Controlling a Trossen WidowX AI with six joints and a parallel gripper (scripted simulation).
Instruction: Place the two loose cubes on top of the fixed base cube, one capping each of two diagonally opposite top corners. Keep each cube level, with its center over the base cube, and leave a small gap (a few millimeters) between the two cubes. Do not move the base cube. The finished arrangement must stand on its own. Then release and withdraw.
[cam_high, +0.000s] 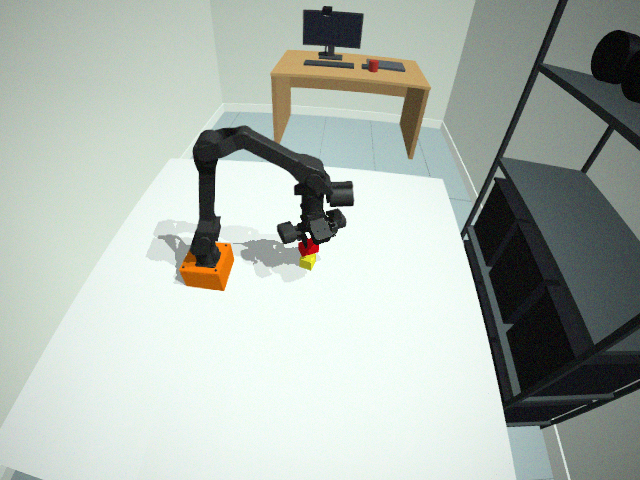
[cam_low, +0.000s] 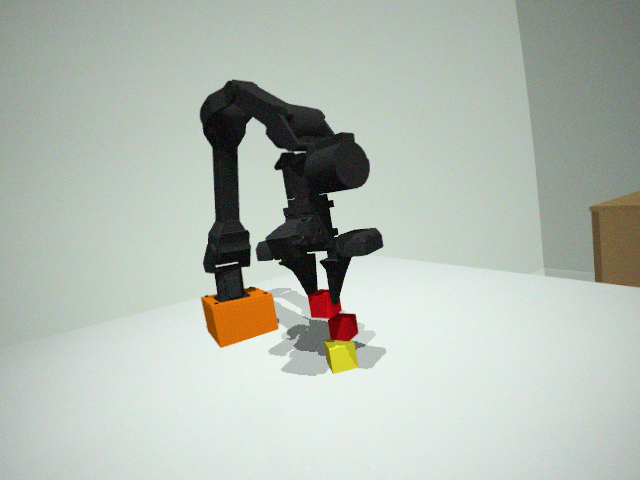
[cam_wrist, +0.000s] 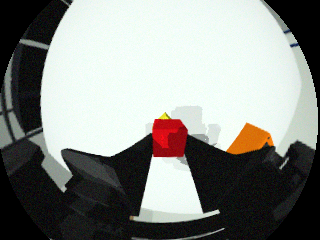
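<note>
The yellow base cube lies 10 mm behind my gripper tip, 20 mm to the left of it and 90 mm below it.
</note>
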